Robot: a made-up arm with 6 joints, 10 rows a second.
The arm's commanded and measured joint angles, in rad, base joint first. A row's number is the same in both.
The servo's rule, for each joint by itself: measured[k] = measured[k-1] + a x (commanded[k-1-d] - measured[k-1]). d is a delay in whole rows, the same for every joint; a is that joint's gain. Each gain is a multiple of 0.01, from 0.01 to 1. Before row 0 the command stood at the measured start. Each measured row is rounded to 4 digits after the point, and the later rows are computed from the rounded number. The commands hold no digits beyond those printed.
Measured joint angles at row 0:
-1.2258 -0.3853 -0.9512 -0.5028 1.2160 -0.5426
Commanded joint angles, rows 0 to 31:
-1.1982 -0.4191 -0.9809 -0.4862 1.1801 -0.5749
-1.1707 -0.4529 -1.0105 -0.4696 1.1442 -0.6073
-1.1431 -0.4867 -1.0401 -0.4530 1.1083 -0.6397
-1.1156 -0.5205 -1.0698 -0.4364 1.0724 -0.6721
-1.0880 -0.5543 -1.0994 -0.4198 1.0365 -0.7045
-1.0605 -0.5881 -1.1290 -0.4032 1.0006 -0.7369
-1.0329 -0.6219 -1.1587 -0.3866 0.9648 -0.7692
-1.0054 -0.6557 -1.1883 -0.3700 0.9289 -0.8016
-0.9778 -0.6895 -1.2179 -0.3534 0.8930 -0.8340
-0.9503 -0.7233 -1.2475 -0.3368 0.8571 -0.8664
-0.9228 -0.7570 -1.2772 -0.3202 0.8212 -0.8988
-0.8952 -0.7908 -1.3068 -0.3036 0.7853 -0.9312
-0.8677 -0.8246 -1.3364 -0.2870 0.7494 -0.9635
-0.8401 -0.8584 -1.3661 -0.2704 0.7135 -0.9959
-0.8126 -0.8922 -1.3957 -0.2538 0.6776 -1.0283
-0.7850 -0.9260 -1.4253 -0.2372 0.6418 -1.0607
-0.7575 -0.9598 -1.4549 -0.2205 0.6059 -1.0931
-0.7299 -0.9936 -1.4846 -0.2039 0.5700 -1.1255
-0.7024 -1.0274 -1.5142 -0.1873 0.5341 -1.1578
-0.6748 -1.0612 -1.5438 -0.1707 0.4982 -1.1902
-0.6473 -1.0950 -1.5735 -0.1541 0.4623 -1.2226
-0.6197 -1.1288 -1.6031 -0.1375 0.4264 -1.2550
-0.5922 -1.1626 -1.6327 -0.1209 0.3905 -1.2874
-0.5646 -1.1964 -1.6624 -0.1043 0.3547 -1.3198
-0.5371 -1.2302 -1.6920 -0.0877 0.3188 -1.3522
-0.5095 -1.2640 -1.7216 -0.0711 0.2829 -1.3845
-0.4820 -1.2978 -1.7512 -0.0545 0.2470 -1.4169
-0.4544 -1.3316 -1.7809 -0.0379 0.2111 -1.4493
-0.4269 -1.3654 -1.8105 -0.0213 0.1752 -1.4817
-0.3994 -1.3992 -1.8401 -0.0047 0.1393 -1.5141
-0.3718 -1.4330 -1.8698 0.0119 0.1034 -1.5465
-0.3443 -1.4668 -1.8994 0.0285 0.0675 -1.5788
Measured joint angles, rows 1 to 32:
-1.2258 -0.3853 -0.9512 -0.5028 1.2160 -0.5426
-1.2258 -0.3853 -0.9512 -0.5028 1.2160 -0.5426
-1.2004 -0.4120 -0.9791 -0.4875 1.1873 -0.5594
-1.1731 -0.4443 -1.0086 -0.4710 1.1528 -0.5843
-1.1455 -0.4778 -1.0382 -0.4544 1.1172 -0.6131
-1.1180 -0.5115 -1.0679 -0.4378 1.0814 -0.6438
-1.0904 -0.5453 -1.0975 -0.4212 1.0455 -0.6754
-1.0629 -0.5791 -1.1271 -0.4046 1.0096 -0.7074
-1.0353 -0.6129 -1.1568 -0.3880 0.9738 -0.7395
-1.0078 -0.6467 -1.1864 -0.3714 0.9379 -0.7718
-0.9802 -0.6805 -1.2160 -0.3548 0.9020 -0.8041
-0.9527 -0.7143 -1.2456 -0.3382 0.8661 -0.8365
-0.9252 -0.7480 -1.2753 -0.3216 0.8302 -0.8689
-0.8976 -0.7818 -1.3049 -0.3050 0.7943 -0.9013
-0.8701 -0.8156 -1.3345 -0.2884 0.7584 -0.9336
-0.8425 -0.8494 -1.3642 -0.2718 0.7225 -0.9660
-0.8150 -0.8832 -1.3938 -0.2552 0.6866 -0.9984
-0.7874 -0.9170 -1.4234 -0.2386 0.6508 -1.0308
-0.7599 -0.9508 -1.4530 -0.2219 0.6149 -1.0632
-0.7323 -0.9846 -1.4827 -0.2053 0.5790 -1.0956
-0.7048 -1.0184 -1.5123 -0.1887 0.5431 -1.1279
-0.6772 -1.0522 -1.5419 -0.1721 0.5072 -1.1603
-0.6497 -1.0860 -1.5716 -0.1555 0.4713 -1.1927
-0.6221 -1.1198 -1.6012 -0.1389 0.4354 -1.2251
-0.5946 -1.1536 -1.6308 -0.1223 0.3995 -1.2575
-0.5670 -1.1874 -1.6605 -0.1057 0.3637 -1.2899
-0.5395 -1.2212 -1.6901 -0.0891 0.3278 -1.3223
-0.5119 -1.2550 -1.7197 -0.0725 0.2919 -1.3546
-0.4844 -1.2888 -1.7493 -0.0559 0.2560 -1.3870
-0.4568 -1.3226 -1.7790 -0.0393 0.2201 -1.4194
-0.4293 -1.3564 -1.8086 -0.0227 0.1842 -1.4518
-0.4018 -1.3902 -1.8382 -0.0061 0.1483 -1.4842
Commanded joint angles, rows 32 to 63:
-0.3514 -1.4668 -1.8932 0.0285 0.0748 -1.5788
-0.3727 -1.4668 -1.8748 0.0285 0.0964 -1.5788
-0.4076 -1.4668 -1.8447 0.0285 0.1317 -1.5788
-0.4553 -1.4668 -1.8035 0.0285 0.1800 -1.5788
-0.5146 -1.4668 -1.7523 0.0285 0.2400 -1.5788
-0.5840 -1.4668 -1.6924 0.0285 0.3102 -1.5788
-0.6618 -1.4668 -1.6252 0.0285 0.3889 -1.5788
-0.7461 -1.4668 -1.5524 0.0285 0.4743 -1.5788
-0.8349 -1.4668 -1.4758 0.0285 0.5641 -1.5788
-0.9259 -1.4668 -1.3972 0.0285 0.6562 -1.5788
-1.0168 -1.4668 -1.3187 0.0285 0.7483 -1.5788
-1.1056 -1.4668 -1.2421 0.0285 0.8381 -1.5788
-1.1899 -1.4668 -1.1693 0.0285 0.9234 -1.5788
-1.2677 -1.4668 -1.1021 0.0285 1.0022 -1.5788
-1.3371 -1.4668 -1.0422 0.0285 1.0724 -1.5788
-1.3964 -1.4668 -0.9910 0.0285 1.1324 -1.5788
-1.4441 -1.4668 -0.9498 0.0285 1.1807 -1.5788
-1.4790 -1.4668 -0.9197 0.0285 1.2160 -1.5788
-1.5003 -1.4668 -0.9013 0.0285 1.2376 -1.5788
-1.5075 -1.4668 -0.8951 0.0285 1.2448 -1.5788
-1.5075 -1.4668 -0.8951 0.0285 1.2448 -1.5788
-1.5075 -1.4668 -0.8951 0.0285 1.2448 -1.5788
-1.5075 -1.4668 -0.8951 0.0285 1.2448 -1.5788
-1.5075 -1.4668 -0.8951 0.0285 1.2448 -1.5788
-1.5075 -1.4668 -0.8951 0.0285 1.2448 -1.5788
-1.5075 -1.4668 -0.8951 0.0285 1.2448 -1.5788
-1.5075 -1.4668 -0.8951 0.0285 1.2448 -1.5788
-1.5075 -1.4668 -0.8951 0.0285 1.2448 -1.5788
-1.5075 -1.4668 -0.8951 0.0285 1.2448 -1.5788
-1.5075 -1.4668 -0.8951 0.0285 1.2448 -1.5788
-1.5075 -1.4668 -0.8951 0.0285 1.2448 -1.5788
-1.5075 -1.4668 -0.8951 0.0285 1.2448 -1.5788
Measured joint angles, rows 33 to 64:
-0.3742 -1.4240 -1.8679 0.0105 0.1124 -1.5166
-0.3467 -1.4578 -1.8975 0.0271 0.0765 -1.5489
-0.3510 -1.4649 -1.8935 0.0284 0.0751 -1.5644
-0.3710 -1.4664 -1.8759 0.0285 0.0921 -1.5719
-0.4047 -1.4667 -1.8466 0.0285 0.1238 -1.5755
-0.4513 -1.4668 -1.8061 0.0285 0.1688 -1.5772
-0.5095 -1.4668 -1.7555 0.0285 0.2258 -1.5780
-0.5780 -1.4668 -1.6962 0.0285 0.2933 -1.5784
-0.6551 -1.4668 -1.6295 0.0285 0.3698 -1.5786
-0.7388 -1.4668 -1.5570 0.0285 0.4534 -1.5787
-0.8272 -1.4668 -1.4807 0.0285 0.5420 -1.5788
-0.9180 -1.4668 -1.4022 0.0285 0.6334 -1.5788
-1.0089 -1.4668 -1.3237 0.0285 0.7253 -1.5788
-1.0979 -1.4668 -1.2470 0.0285 0.8155 -1.5788
-1.1825 -1.4668 -1.1740 0.0285 0.9018 -1.5788
-1.2609 -1.4668 -1.1064 0.0285 0.9821 -1.5788
-1.3310 -1.4668 -1.0461 0.0285 1.0543 -1.5788
-1.3912 -1.4668 -0.9943 0.0285 1.1168 -1.5788
-1.4399 -1.4668 -0.9525 0.0285 1.1679 -1.5788
-1.4759 -1.4668 -0.9217 0.0285 1.2064 -1.5788
-1.4983 -1.4668 -0.9025 0.0285 1.2314 -1.5788
-1.5068 -1.4668 -0.8955 0.0285 1.2421 -1.5788
-1.5074 -1.4668 -0.8951 0.0285 1.2443 -1.5788
-1.5075 -1.4668 -0.8951 0.0285 1.2447 -1.5788
-1.5075 -1.4668 -0.8951 0.0285 1.2448 -1.5788
-1.5075 -1.4668 -0.8951 0.0285 1.2448 -1.5788
-1.5075 -1.4668 -0.8951 0.0285 1.2448 -1.5788
-1.5075 -1.4668 -0.8951 0.0285 1.2448 -1.5788
-1.5075 -1.4668 -0.8951 0.0285 1.2448 -1.5788
-1.5075 -1.4668 -0.8951 0.0285 1.2448 -1.5788
-1.5075 -1.4668 -0.8951 0.0285 1.2448 -1.5788
-1.5075 -1.4668 -0.8951 0.0285 1.2448 -1.5788

